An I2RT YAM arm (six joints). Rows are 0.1 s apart.
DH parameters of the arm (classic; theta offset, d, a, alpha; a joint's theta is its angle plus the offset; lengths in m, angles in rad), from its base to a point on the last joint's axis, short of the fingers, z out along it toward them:
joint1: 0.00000 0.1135 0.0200 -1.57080
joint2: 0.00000 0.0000 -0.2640 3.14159
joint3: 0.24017 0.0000 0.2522 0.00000
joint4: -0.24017 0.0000 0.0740 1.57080
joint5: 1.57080 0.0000 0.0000 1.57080
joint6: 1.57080 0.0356 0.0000 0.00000
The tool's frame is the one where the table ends.
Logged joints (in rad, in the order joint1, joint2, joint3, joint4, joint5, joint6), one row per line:
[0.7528 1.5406 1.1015 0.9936 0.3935 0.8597]
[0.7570 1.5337 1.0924 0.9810 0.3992 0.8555]
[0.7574 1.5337 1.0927 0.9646 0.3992 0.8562]
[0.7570 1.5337 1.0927 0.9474 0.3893 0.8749]
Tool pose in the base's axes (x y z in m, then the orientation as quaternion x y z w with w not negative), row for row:
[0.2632 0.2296 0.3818 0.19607 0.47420 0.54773 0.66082]
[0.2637 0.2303 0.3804 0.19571 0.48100 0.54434 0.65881]
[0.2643 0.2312 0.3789 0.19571 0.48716 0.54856 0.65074]
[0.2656 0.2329 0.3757 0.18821 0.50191 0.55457 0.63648]
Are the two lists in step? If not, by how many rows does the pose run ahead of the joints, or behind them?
The pose runs 1 row ahead of the joints: the pose in row i belongs to the joints in row i + 1.
